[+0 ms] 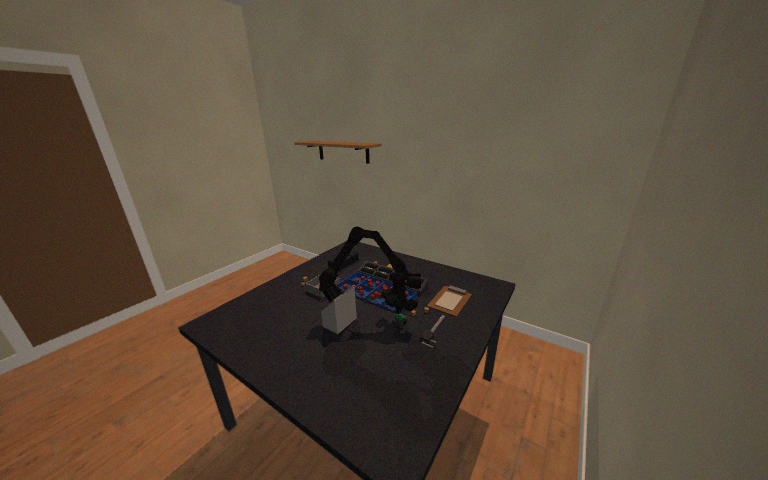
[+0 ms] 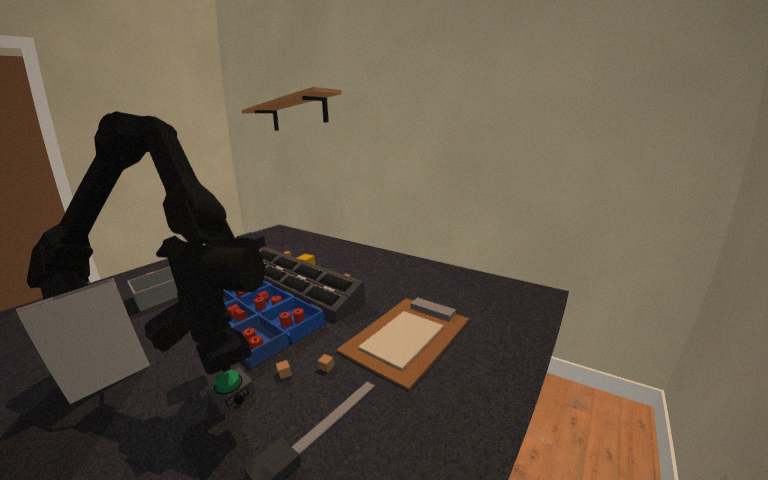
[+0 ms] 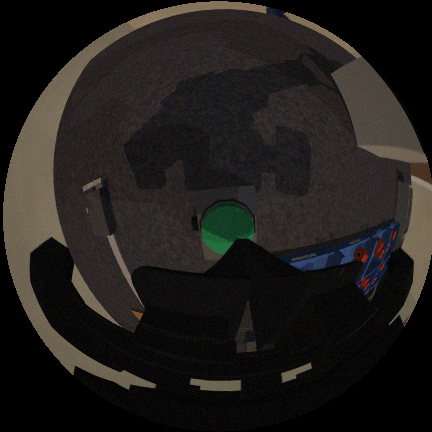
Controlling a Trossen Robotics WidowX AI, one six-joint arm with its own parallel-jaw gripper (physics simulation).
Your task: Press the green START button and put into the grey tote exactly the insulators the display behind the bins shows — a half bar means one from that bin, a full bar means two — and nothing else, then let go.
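Where they show: gripper, between the fingertips: [image 1: 398, 313] [image 2: 226, 369] [image 3: 241, 244]; arm's base, origin of its link: [image 1: 336, 298] [image 2: 70, 309].
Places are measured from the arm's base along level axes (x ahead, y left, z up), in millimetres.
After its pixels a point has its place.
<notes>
The green START button [image 1: 399, 318] @(y -257, x 155, z -110 mm) [image 2: 227, 380] @(y -258, x 170, z -107 mm) [image 3: 226, 225] @(y -249, x 165, z -108 mm) is a dome on a small grey box. My gripper [image 2: 225, 367] @(y -240, x 178, z -102 mm) [image 3: 241, 244] @(y -240, x 178, z -102 mm) is shut and empty, pointing down with its tips right at the top of the button; whether they touch it I cannot tell. Red insulators [image 2: 285, 318] [image 3: 360, 255] stand and lie in the blue bins [image 2: 306, 330] @(y -214, x 361, z -137 mm) behind the button. The display [image 2: 351, 300] @(y -228, x 484, z -118 mm) is a dark sloped panel with two rows of windows behind the bins; the bars are too small to read. The grey tote [image 1: 315, 291] @(y 278, x 114, z -122 mm) [image 2: 135, 294] @(y 228, x 117, z -97 mm) stands left of the bins, partly hidden by my arm.
A pale upright panel [image 1: 339, 312] @(y -49, x -35, z -38 mm) [image 2: 84, 342] @(y -49, x 4, z -48 mm) [image 3: 380, 105] stands left of the button. Two small wooden cubes [image 2: 283, 369] @(y -283, x 257, z -129 mm) [image 2: 325, 362] @(y -328, x 315, z -128 mm) lie right of it. A clipboard [image 1: 459, 306] @(y -451, x 447, z -142 mm) [image 2: 416, 370] @(y -456, x 403, z -142 mm) and a tool with a long grey bar [image 2: 334, 417] @(y -413, x 252, z -144 mm) lie farther right. A yellow block [image 2: 306, 258] @(y 52, x 573, z -107 mm) is behind the display.
</notes>
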